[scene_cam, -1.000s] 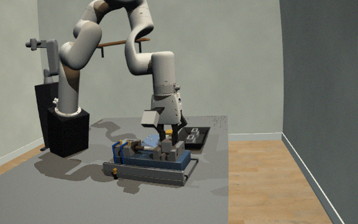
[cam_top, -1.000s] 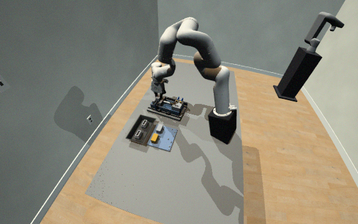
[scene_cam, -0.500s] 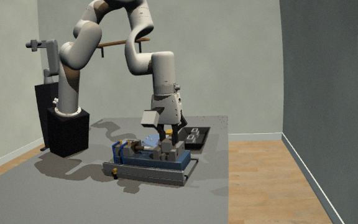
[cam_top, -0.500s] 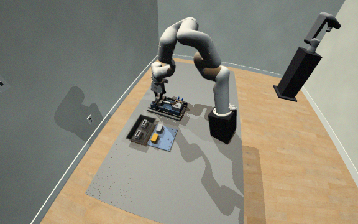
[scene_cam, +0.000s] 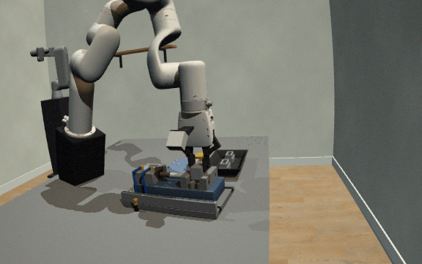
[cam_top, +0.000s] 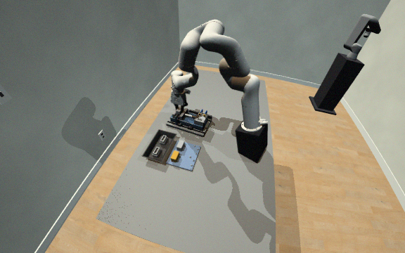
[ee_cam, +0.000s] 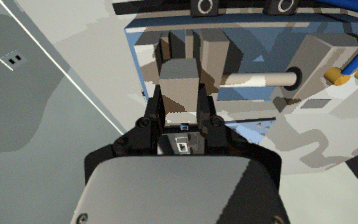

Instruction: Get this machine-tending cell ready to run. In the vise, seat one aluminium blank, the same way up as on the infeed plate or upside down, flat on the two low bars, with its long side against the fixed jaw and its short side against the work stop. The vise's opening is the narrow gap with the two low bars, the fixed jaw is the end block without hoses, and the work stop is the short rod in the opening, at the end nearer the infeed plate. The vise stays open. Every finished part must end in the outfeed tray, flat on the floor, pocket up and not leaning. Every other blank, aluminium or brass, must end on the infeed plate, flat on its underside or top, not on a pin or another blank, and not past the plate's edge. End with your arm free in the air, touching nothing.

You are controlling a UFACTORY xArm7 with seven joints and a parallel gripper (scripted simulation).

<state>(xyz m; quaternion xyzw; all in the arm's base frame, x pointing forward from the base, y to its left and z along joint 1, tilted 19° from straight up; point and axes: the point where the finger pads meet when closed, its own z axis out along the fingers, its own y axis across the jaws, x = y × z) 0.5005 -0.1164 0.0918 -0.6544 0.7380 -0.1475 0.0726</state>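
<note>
My gripper is now 90 mm past the white screw rod, 40 mm above it and 10 mm to the right of it. Also, from my hand: brass blank: 340 mm to the left, 100 mm below, 80 mm behind; vise: 80 mm below, 70 mm behind, 10 mm to the left.
</note>
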